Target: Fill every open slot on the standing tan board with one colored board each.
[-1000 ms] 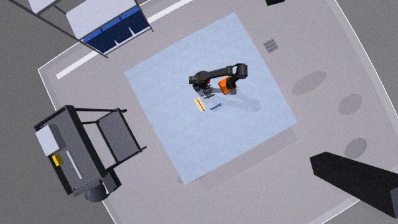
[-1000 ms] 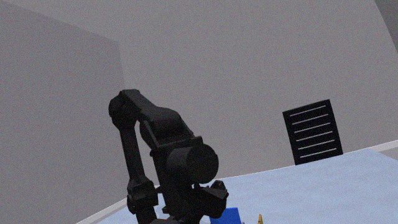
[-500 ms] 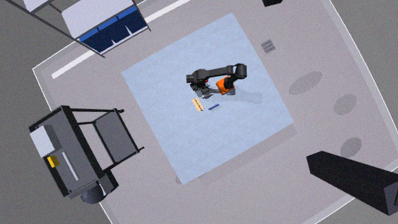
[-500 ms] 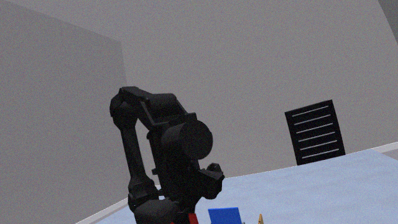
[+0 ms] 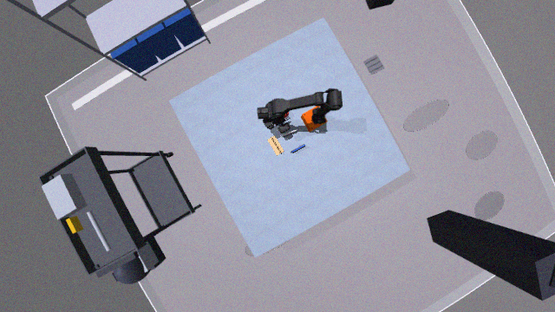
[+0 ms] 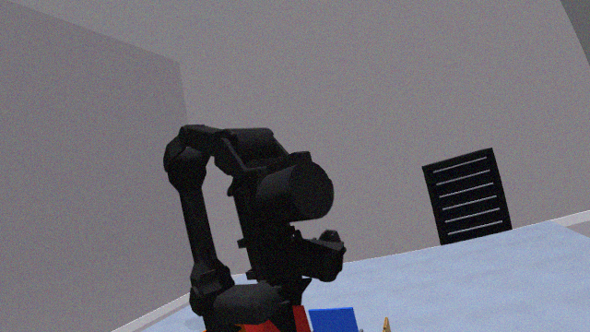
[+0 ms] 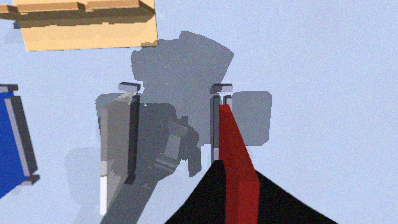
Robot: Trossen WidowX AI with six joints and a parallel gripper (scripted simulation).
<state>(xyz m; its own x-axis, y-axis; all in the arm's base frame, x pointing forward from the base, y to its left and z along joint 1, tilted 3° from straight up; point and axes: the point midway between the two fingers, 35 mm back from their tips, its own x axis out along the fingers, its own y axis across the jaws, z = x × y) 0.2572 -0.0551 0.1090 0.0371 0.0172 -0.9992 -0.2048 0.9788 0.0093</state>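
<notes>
Right now my gripper tip is 14 cm to the right of the tan board, 11 cm above it and 6 cm short of it. Also, from my gripper tip: blue board: 20 cm to the left, 12 cm below, 8 cm behind; then red board: 2 cm behind, 1 cm to the right.
</notes>
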